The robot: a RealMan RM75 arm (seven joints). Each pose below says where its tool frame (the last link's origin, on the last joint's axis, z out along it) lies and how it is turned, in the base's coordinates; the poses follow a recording.
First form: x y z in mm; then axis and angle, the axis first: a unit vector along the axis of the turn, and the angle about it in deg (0 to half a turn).
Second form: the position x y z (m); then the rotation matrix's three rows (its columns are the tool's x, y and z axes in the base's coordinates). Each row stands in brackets. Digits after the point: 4 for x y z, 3 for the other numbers.
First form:
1: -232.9 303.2 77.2 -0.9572 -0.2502 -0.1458 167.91
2: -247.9 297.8 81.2 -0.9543 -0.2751 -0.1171 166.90
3: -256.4 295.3 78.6 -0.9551 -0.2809 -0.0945 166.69
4: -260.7 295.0 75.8 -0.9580 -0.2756 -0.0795 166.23
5: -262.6 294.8 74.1 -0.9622 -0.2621 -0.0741 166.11
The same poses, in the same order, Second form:
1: [-0.2329 0.3032 0.0772], [[0.834 0.504 0.224], [0.443 -0.854 0.273], [0.328 -0.128 -0.936]]
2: [-0.2479 0.2978 0.0812], [[0.824 0.545 0.158], [0.492 -0.825 0.280], [0.283 -0.153 -0.947]]
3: [-0.2564 0.2953 0.0786], [[0.827 0.551 0.113], [0.508 -0.817 0.272], [0.243 -0.168 -0.956]]
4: [-0.2607 0.2950 0.0758], [[0.838 0.539 0.085], [0.502 -0.822 0.271], [0.216 -0.185 -0.959]]
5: [-0.2626 0.2948 0.0741], [[0.854 0.515 0.078], [0.479 -0.835 0.269], [0.203 -0.193 -0.960]]
